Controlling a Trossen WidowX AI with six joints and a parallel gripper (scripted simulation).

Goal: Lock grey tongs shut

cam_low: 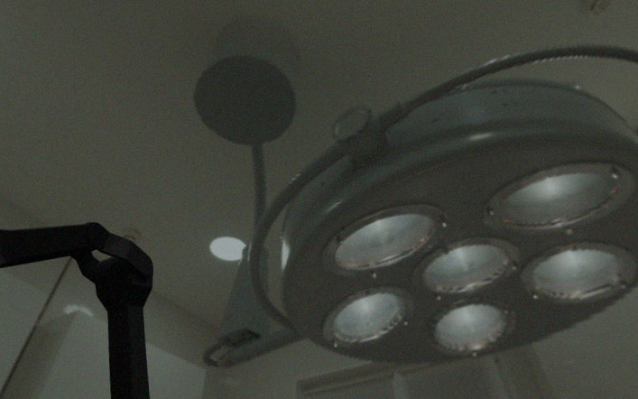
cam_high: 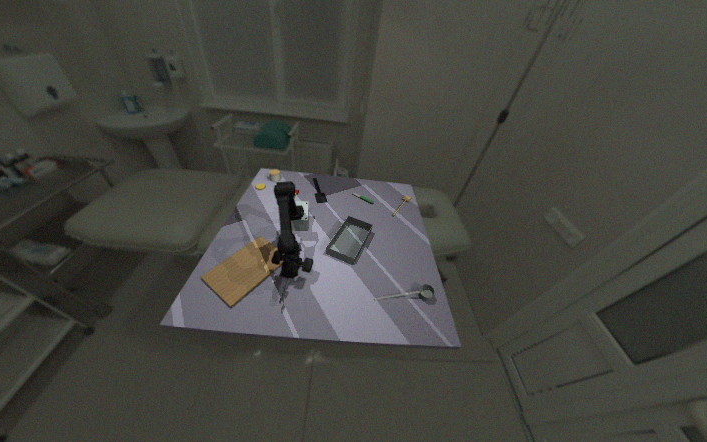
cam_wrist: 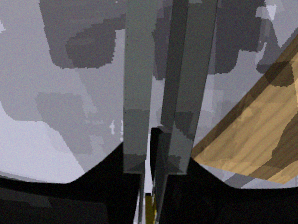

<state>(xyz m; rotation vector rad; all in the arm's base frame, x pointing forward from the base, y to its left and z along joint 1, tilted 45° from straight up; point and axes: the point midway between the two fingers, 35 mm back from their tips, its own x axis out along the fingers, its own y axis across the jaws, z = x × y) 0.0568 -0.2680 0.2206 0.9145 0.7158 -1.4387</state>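
Now: the wooden board 24 cm behind my gripper tip and 4 cm below it. Also, from my gripper tip: dark spatula (2 cm ahead, 74 cm to the left, 5 cm below); roasting tin (28 cm ahead, 25 cm to the left, 2 cm below).
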